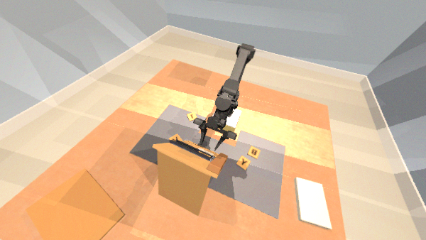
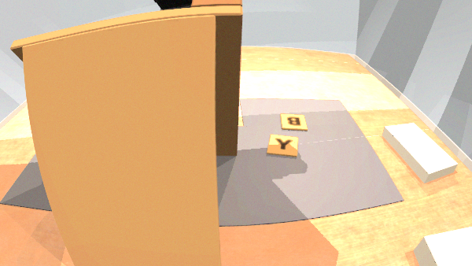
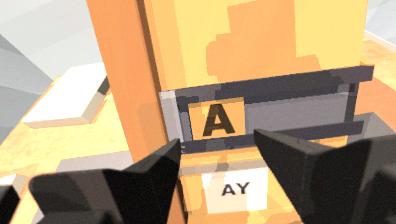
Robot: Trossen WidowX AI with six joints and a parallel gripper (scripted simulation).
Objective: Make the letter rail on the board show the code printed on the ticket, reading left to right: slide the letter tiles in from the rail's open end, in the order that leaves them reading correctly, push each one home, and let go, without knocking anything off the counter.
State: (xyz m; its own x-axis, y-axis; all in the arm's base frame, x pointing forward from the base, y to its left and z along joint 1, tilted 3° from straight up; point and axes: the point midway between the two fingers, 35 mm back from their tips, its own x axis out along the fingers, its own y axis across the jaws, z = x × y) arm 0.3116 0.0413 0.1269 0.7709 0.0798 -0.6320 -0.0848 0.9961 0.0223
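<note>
Now: gripper tip 3 cm short of the letter tile and 2 cm above it. Also, from my gripper tip: grey mat (19 cm below, 13 cm behind, 2 cm to the right); then white ticket (10 cm below, 2 cm to the right, 2 cm behind); then white slab (50 cm to the left, 18 cm below, 10 cm behind).
</note>
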